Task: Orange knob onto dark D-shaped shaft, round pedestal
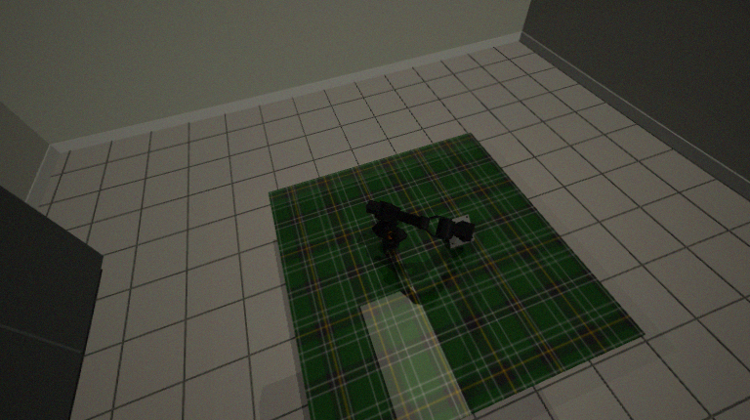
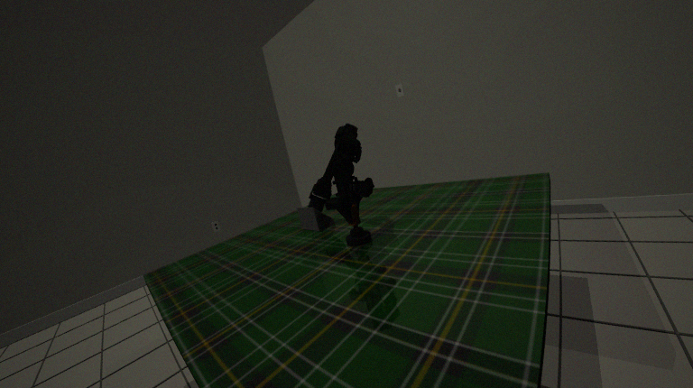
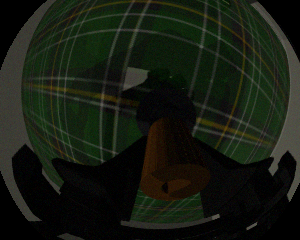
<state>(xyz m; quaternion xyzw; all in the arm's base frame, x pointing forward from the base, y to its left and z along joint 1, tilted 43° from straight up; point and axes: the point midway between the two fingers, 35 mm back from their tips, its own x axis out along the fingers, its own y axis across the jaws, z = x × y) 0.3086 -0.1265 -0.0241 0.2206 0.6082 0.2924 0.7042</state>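
My gripper tip is 20 mm below the orange knob. The rest, counted from my gripper tip: D-shaped shaft (40 mm below).
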